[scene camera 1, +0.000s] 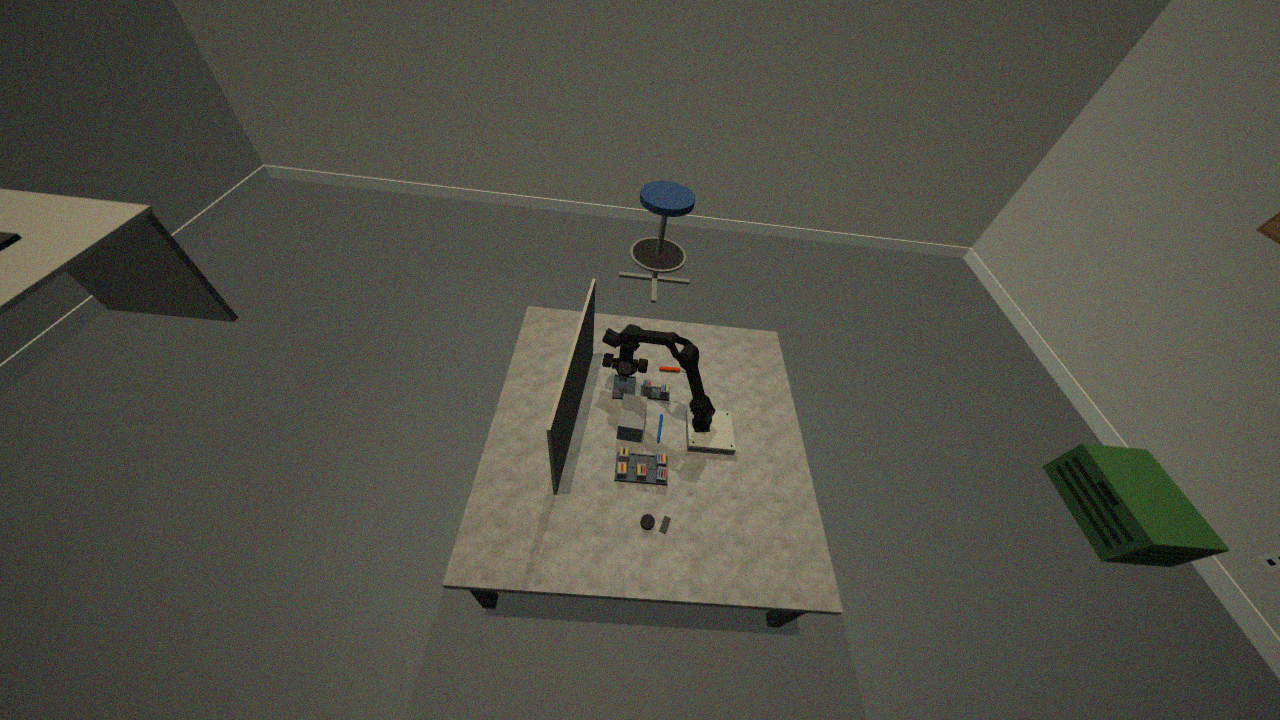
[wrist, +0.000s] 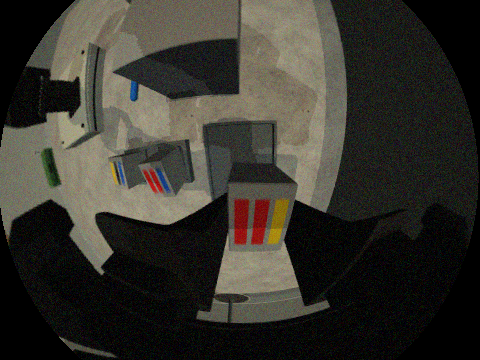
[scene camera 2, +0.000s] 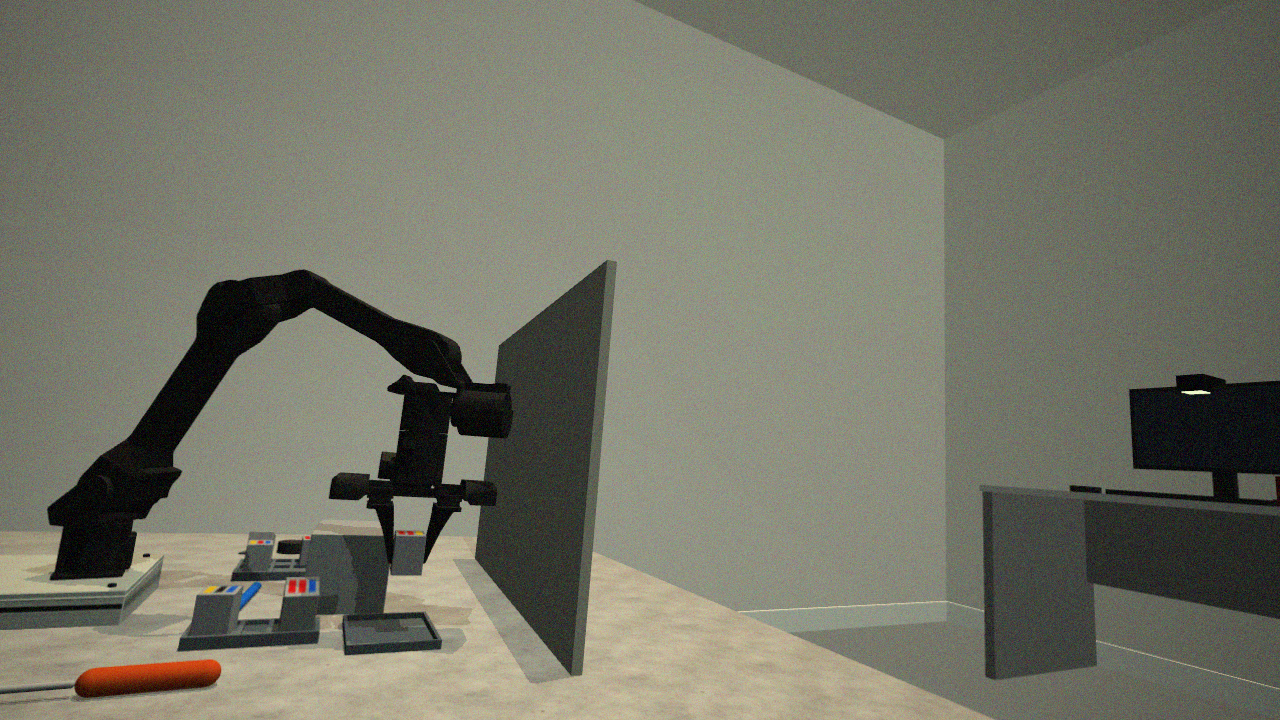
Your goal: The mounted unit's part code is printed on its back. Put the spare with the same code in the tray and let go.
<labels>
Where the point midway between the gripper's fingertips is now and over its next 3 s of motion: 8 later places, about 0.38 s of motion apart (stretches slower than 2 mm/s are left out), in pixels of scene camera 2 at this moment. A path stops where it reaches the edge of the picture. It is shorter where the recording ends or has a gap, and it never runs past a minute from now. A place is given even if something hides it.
My gripper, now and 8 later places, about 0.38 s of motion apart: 406,563; 405,570; 403,577; 401,585; 399,592; 397,600; 394,607; 392,612; 392,613
</labels>
